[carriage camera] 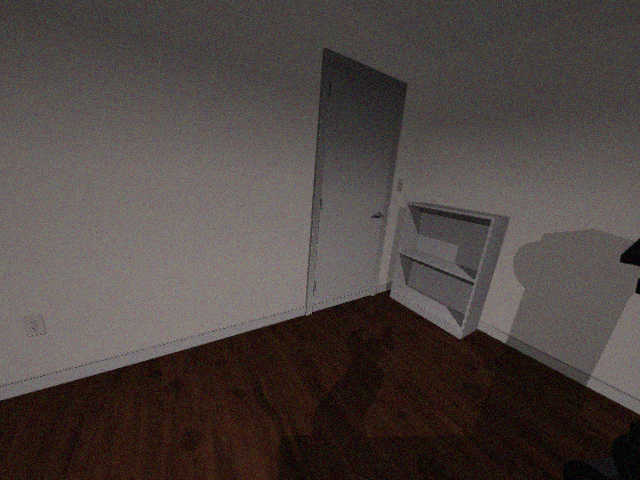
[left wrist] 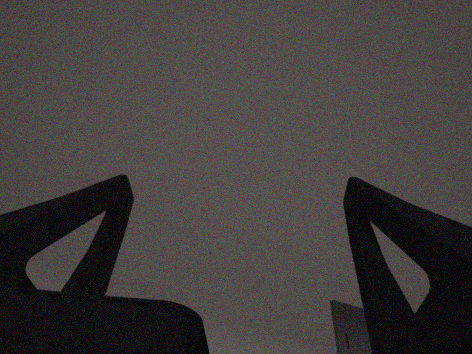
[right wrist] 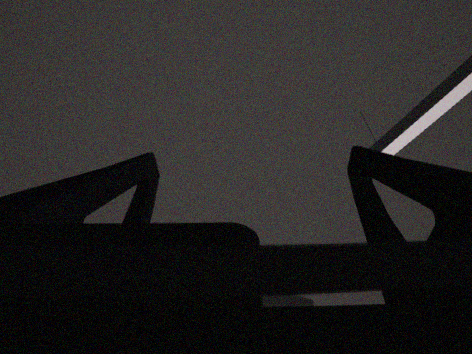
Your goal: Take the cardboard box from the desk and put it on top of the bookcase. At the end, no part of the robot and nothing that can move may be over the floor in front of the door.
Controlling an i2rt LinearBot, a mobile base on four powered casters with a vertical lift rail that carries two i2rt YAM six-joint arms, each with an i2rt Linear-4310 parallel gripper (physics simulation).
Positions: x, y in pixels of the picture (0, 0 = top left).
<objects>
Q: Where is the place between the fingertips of my left gripper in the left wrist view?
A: At 235, 188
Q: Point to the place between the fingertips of my right gripper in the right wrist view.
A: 251, 160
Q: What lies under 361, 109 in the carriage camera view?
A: A door.
</objects>
